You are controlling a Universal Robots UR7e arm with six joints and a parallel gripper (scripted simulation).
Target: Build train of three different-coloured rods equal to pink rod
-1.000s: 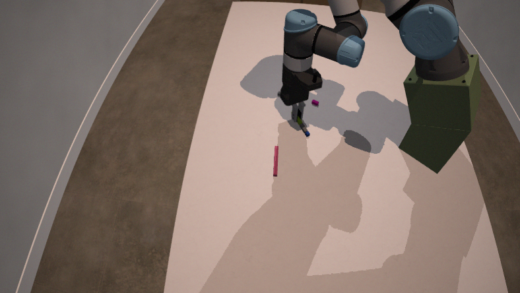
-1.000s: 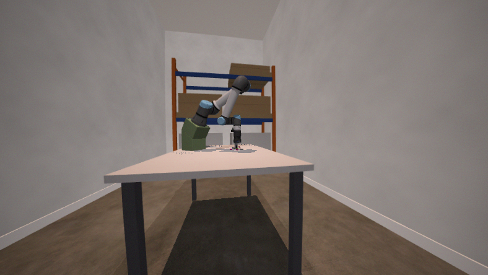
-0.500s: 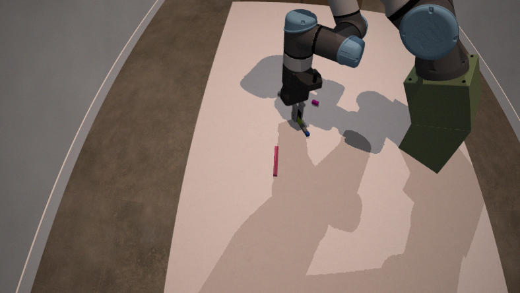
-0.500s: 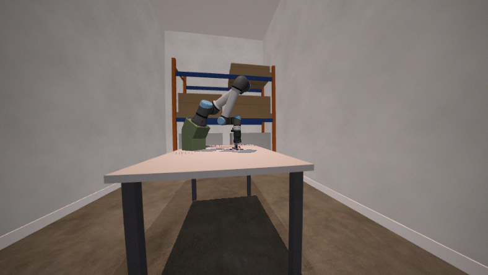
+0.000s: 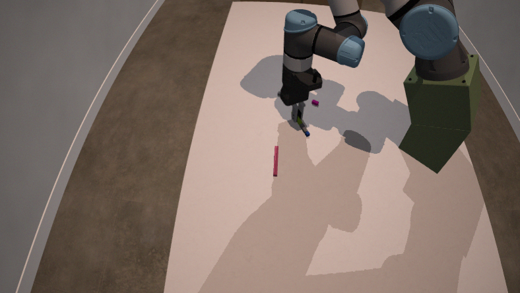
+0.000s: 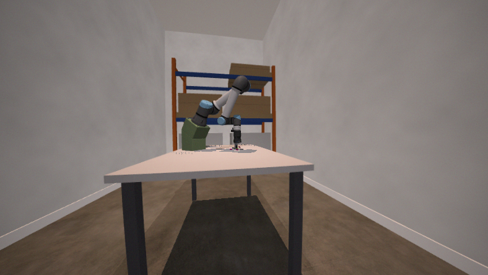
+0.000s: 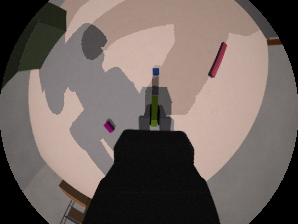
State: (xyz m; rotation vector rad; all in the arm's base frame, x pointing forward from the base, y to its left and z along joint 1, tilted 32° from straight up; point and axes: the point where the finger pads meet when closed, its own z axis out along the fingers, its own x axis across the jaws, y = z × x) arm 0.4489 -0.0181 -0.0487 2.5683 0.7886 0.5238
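Right now my hand is 1 cm above the lime rod. Also, from my hand: pink rod (5 cm ahead, 15 cm to the left, 1 cm below); blue rod (3 cm behind, 6 cm to the left, 1 cm below); magenta rod (6 cm behind, 7 cm to the right, 1 cm below).
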